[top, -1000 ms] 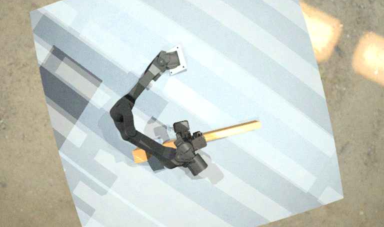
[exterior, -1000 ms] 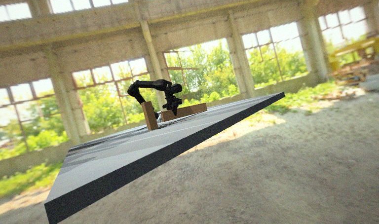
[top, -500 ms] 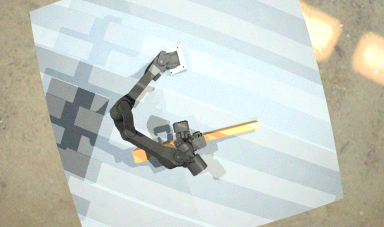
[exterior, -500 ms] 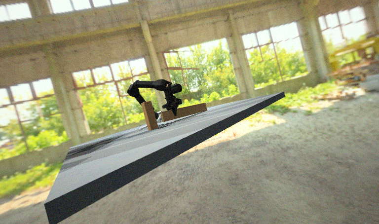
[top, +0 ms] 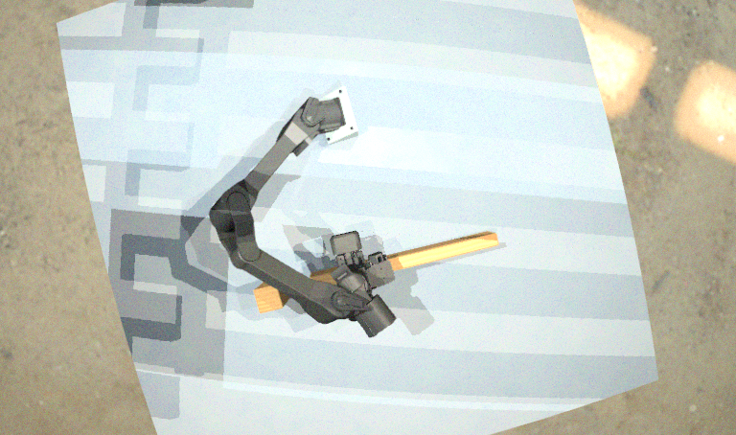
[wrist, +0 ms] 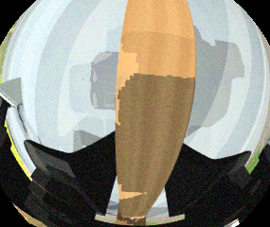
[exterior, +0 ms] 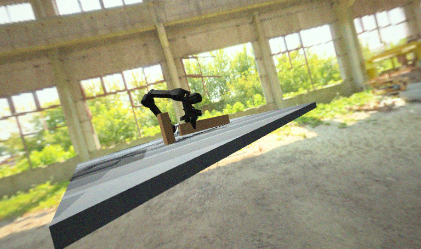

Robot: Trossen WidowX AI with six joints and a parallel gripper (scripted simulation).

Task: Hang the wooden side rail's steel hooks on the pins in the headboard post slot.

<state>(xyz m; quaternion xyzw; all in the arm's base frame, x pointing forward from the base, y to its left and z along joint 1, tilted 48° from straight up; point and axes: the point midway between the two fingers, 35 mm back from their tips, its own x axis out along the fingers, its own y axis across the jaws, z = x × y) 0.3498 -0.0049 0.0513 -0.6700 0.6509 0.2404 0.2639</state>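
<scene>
Right now my gripper tip is 17 cm to the left of the headboard post and 4 cm below it.
</scene>
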